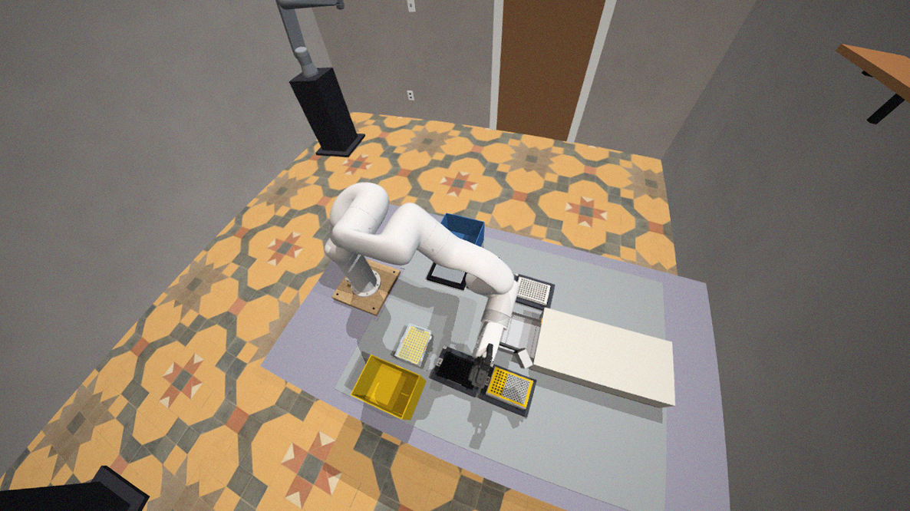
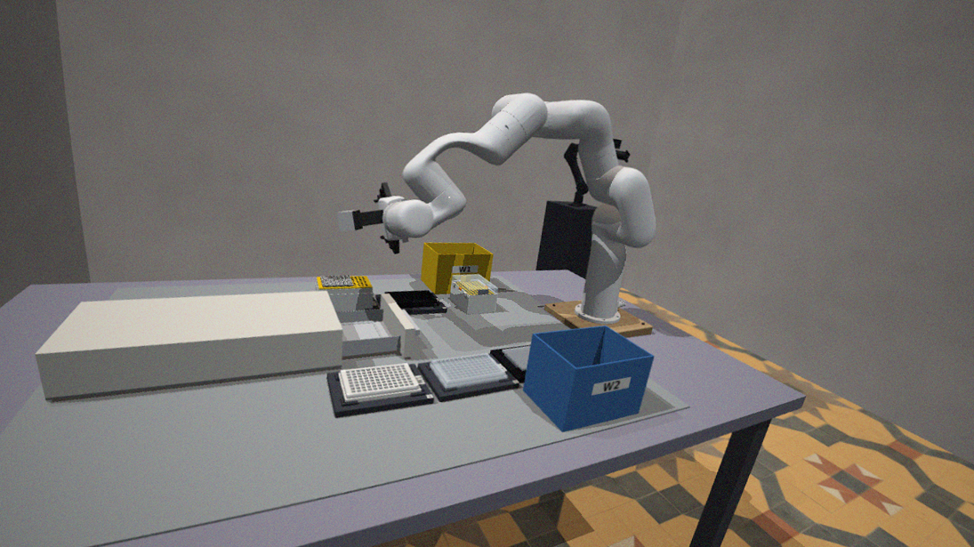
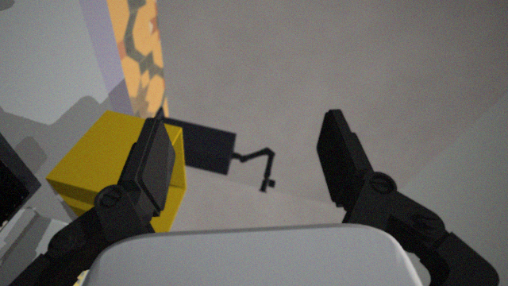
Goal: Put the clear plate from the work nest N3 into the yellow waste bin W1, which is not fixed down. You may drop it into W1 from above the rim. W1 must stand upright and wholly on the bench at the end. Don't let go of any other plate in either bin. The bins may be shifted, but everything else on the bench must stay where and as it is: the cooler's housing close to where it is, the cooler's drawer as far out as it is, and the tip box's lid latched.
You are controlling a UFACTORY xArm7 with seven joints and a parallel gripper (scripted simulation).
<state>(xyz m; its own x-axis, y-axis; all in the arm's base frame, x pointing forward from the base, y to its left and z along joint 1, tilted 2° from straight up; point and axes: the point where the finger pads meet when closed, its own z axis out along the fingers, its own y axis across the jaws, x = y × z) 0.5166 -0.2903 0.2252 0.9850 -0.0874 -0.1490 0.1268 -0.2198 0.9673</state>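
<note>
Right now my hand is 42 cm to the right of the clear plate, 21 cm above it and 3 cm past it. Also, from my hand: black plate 20 cm below, 7 cm behind, 5 cm to the left; then yellow tip box 17 cm below, 10 cm ahead, 2 cm to the left; then drawer 21 cm to the left, 20 cm below, 16 cm ahead.
</note>
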